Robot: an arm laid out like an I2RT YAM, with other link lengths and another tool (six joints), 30 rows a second.
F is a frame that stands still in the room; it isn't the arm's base.
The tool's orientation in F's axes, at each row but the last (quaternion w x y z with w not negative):
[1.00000 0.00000 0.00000 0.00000]
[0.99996 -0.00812 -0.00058 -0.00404]
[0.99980 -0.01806 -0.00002 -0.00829]
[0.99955 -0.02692 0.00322 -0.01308]
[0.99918 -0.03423 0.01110 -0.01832]
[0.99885 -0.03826 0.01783 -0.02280]
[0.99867 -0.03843 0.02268 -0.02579]
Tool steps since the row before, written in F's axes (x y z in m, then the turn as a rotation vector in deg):
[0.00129 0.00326 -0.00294 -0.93 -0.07 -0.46]
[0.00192 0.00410 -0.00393 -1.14 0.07 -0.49]
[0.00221 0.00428 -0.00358 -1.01 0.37 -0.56]
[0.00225 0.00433 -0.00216 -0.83 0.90 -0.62]
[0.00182 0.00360 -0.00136 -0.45 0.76 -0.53]
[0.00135 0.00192 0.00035 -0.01 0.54 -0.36]
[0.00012 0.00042 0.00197 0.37 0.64 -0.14]
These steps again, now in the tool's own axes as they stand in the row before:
[0.00129 0.00326 -0.00294 -0.93 -0.07 -0.46]
[0.00188 0.00418 -0.00386 -1.14 0.07 -0.49]
[0.00214 0.00444 -0.00342 -1.02 0.37 -0.55]
[0.00215 0.00450 -0.00191 -0.85 0.91 -0.58]
[0.00171 0.00375 -0.00107 -0.47 0.78 -0.49]
[0.00125 0.00194 0.00054 -0.02 0.57 -0.32]
[0.00001 0.00027 0.00200 0.34 0.67 -0.07]

